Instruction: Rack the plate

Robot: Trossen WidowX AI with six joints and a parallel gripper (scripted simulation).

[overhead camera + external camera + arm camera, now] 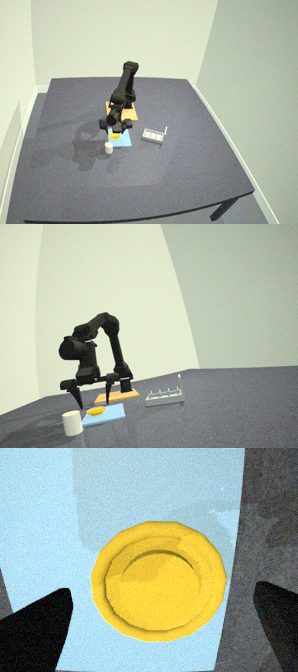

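The yellow plate lies 2 cm below my gripper tip. From my gripper tip the other things lie so: small blue spoon (11 cm behind, 3 cm below); then light blue mat (3 cm to the left, 3 cm below); then white cup (10 cm ahead, 5 cm to the right, 1 cm below).
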